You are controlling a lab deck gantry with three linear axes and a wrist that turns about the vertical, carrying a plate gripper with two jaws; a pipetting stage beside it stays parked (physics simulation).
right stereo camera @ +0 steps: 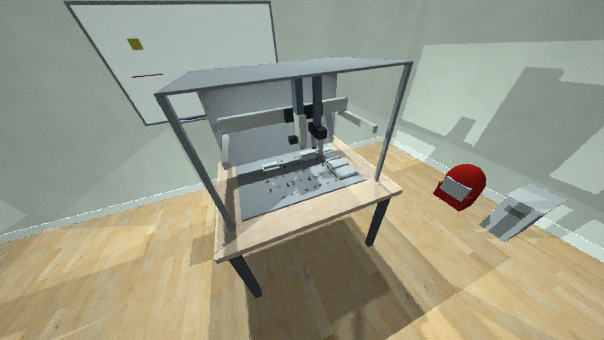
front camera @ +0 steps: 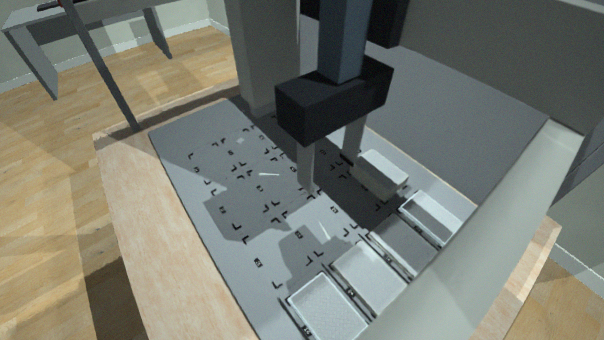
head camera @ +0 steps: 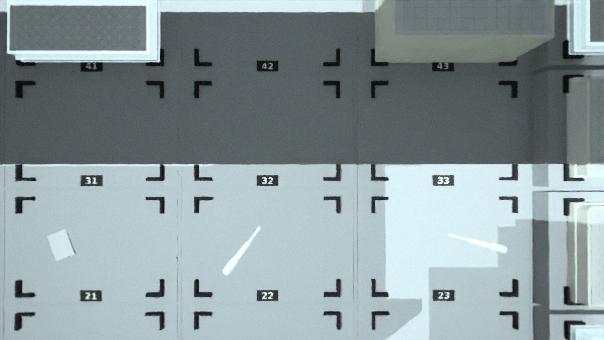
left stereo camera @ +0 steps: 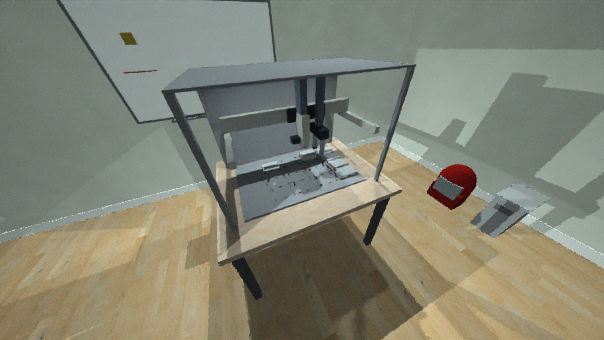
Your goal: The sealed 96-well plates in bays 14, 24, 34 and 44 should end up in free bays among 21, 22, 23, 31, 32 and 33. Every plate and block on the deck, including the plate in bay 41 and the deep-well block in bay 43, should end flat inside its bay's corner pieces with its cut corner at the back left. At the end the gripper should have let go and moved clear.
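Places are measured from the robot's base along level axes (x left, y up, z ahead), in millimetres.
Where they show: gripper, between the fingertips: [right stereo camera: 317,151] [front camera: 327,173] [left stereo camera: 318,151]; robot's base, origin of its link: [right stereo camera: 273,200] [front camera: 189,156] [left stereo camera: 275,200].
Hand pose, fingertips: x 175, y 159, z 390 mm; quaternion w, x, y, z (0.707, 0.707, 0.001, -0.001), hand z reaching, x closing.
Note:
Things, the pixels of their top centre, and the offset from my fingertips. "pt": a spot on its surface instead.
- pale deep-well block, centre of its top: [front camera: 380,168] [right stereo camera: 307,153] [left stereo camera: 307,153] dx +189, dy -117, dz +2 mm
- bay 41 plate, centre of its top: [head camera: 78,6] [left stereo camera: 270,165] [right stereo camera: 270,165] dx +189, dy -145, dz -326 mm
- bay 44, a spot on its surface: [front camera: 432,215] pt dx +189, dy -130, dz +168 mm
- shaded bay 34, a spot on its surface: [front camera: 405,242] pt dx +85, dy -130, dz +168 mm
- bay 24, a spot on its surface: [front camera: 370,275] pt dx -24, dy -130, dz +168 mm
- bay 14, a spot on its surface: [front camera: 327,310] pt dx -130, dy -130, dz +164 mm
- small white square, a spot on its surface: [head camera: 61,245] pt dx -24, dy -158, dz -353 mm
- bay 22, a spot on its surface: [head camera: 241,251] pt dx -28, dy -154, dz -185 mm
- bay 23, a spot on its surface: [head camera: 477,242] pt dx -20, dy -154, dz +30 mm
My gripper [front camera: 330,176] [left stereo camera: 319,152] [right stereo camera: 317,152] is open, its jaws apart with no plate between them, and hangs low left of the deep-well block. The pale deep-well block [front camera: 382,175] [head camera: 465,45] sits at bay 43. The bay 41 plate [head camera: 77,27] [left stereo camera: 270,166] stands at the back left. In the front view, sealed plates lie in bay 44 [front camera: 432,215], shaded bay 34 [front camera: 405,242], bay 24 [front camera: 370,275] and bay 14 [front camera: 327,310]. The head view cuts off the plates in bay 34 [head camera: 585,125] and bay 24 [head camera: 595,255]. Their cut corners cannot be made out.
A small white square [head camera: 61,245] lies in bay 21. White tube-like pieces lie in bay 22 [head camera: 241,251] and bay 23 [head camera: 477,242]. The parked pipetting stage [front camera: 265,55] [left stereo camera: 302,130] hangs behind the gripper. A pale beam [front camera: 480,240] crosses the front view at the right.

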